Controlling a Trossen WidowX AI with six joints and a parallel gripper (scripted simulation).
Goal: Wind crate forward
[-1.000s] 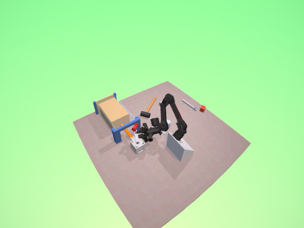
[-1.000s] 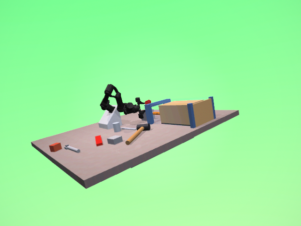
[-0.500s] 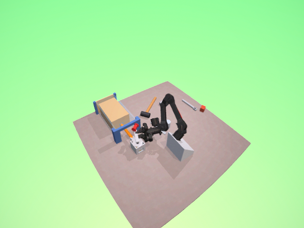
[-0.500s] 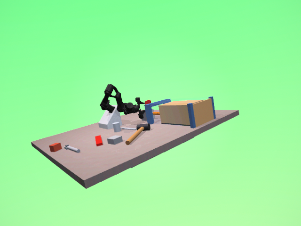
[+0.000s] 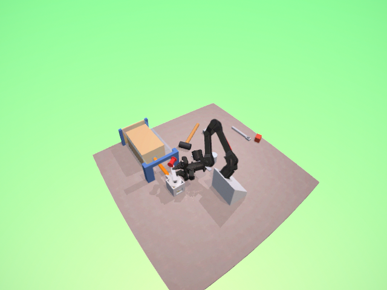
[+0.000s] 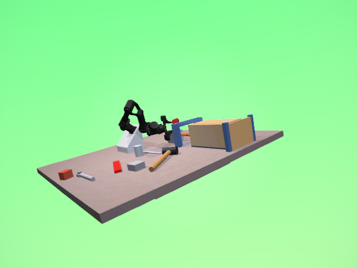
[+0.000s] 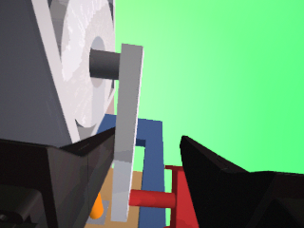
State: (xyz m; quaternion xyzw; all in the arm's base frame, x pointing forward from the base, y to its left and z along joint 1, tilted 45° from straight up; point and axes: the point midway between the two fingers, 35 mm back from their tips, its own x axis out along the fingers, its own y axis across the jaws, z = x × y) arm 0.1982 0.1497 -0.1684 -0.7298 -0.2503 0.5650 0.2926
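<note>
Now: gripper tip 1 cm to the left of the winch handle, 1 cm short of it and 1 cm above it. The rest, counted from my gripper tip: flat steel bar (27 cm to the right, 13 cm below, 7 cm ahead); then white winch (10 cm below, 6 cm behind); then red grip (4 cm ahead, 3 cm to the right, 2 cm above).
</note>
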